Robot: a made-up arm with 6 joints. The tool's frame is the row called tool.
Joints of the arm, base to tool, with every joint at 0 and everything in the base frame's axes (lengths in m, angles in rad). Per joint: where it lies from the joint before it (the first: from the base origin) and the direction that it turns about. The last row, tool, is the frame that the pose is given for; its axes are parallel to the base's.
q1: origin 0 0 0.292 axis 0 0 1
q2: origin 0 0 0 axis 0 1 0
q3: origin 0 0 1.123 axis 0 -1 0
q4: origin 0 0 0 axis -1 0 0
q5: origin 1.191 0 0 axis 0 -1 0
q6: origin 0 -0.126 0 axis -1 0 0
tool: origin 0 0 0
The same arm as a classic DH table. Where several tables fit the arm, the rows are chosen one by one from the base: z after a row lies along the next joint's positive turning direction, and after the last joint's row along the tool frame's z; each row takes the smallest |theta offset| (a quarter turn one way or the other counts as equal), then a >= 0, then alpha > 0; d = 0 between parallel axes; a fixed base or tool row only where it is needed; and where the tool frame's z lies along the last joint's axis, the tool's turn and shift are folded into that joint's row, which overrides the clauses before.
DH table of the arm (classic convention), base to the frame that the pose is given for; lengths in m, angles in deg. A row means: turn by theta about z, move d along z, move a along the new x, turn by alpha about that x. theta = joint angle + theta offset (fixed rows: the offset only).
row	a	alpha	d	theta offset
q1	0.0000	-90.00	0.2920	0.00
q2	1.1230	180.00	0.0000	-90.00
q3	0.0000	-90.00	0.0000	0.00
q4	0.0000	90.00	-1.1910	0.00
q5	0.0000	-90.00	0.1260	0.00
q6	0.0000	90.00	0.0000	90.00
tool (fixed)	0.0000	0.00	0.0000	-90.00

